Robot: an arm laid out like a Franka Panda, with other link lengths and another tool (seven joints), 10 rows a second.
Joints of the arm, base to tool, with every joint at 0 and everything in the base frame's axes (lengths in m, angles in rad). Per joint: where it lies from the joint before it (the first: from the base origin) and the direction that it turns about. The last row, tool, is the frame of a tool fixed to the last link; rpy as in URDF.
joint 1: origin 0.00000 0.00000 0.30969 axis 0 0 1
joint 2: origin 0.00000 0.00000 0.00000 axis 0 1 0
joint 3: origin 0.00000 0.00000 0.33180 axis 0 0 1
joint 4: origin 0.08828 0.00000 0.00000 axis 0 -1 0
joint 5: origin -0.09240 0.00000 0.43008 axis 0 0 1
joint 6: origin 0.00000 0.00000 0.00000 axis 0 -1 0
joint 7: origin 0.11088 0.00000 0.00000 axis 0 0 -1
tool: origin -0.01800 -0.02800 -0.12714 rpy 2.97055 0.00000 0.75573
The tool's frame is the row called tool.
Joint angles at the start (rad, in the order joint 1, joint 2, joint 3, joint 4, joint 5, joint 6, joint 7): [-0.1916 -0.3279 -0.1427 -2.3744 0.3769 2.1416 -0.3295]
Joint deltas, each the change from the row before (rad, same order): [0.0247 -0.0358 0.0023 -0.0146 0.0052 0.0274 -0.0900]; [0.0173 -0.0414 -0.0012 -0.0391 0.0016 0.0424 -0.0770]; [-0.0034 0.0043 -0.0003 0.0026 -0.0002 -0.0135 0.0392]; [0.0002 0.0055 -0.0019 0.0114 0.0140 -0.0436 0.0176]
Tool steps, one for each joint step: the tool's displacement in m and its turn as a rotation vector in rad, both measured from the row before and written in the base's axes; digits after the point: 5 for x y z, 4 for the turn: [0.00242 0.01089 0.01310 -0.0323 -0.0712 0.0982]; [-0.00467 0.00672 0.00417 -0.0329 -0.0608 0.0719]; [-0.00170 -0.00010 -0.00237 0.0169 0.0240 -0.0343]; [-0.00117 0.00321 -0.00152 0.0334 0.0323 -0.0073]
